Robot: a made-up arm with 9 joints. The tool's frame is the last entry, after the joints.
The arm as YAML. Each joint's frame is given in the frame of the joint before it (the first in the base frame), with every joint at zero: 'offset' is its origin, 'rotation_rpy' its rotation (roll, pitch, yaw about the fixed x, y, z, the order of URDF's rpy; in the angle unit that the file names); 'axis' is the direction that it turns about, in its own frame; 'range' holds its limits. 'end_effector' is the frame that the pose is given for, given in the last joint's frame.
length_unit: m
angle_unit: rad
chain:
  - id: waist
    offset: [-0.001, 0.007, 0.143]
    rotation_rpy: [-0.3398, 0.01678, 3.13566]
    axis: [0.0, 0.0, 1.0]
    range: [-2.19, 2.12]
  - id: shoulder
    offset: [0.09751, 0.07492, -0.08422]
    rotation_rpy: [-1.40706, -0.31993, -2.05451]
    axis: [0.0, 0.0, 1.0]
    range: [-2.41, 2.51]
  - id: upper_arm
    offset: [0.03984, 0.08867, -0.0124]
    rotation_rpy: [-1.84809, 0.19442, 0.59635]
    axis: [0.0, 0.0, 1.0]
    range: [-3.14, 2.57]
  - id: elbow
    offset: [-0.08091, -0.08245, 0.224]
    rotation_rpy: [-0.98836, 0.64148, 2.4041]
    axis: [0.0, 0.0, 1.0]
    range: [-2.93, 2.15]
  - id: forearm
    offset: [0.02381, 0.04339, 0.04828]
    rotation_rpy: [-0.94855, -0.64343, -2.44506]
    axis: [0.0, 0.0, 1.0]
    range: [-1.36, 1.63]
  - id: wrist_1
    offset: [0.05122, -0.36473, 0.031]
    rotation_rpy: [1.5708, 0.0, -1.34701]
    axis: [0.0, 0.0, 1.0]
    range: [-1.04, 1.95]
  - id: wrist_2
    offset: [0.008, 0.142, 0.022]
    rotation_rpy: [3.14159, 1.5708, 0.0]
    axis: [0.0, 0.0, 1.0]
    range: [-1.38, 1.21]
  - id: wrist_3
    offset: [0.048, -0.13, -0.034]
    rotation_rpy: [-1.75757, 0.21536, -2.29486]
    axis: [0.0, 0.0, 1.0]
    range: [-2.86, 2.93]
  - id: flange
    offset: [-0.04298, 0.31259, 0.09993]
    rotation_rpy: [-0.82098, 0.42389, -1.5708]
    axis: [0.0, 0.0, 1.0]
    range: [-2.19, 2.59]
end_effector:
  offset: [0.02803, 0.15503, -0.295]
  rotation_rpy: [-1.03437, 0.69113, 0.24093]
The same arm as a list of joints. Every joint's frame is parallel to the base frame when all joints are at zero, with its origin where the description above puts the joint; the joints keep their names.
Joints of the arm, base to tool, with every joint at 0 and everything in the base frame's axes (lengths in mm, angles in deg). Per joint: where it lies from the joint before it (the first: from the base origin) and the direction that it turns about. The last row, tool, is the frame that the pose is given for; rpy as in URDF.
waist: xyz -1 7 143 axis -0.0178 -0.333196 0.942689
shoulder: xyz -96 -42 -106 axis -0.899888 0.343595 0.268596
upper_arm: xyz 30 80 -48 axis -z
elbow: xyz -113 -24 -224 axis -0.767023 -0.466314 -0.440713
forearm: xyz -61 -24 22 axis -y
wrist_1: xyz -367 -31 31 axis +z
wrist_2: xyz -8 -142 22 axis +x
wrist_3: xyz -34 -130 -48 axis -0.181396 -0.621185 -0.762381
flange: xyz -309 57 -104 axis -y
tool: xyz -22 295 156 rpy 8.96 -24.16 44.31
Joint limits (deg, base to tool): -125.48..121.47 -138.08..143.81 -179.91..147.25 -167.88..123.19 -77.92..93.39 -59.59..111.73 -79.07..69.33 -163.87..167.88 -125.48..148.4

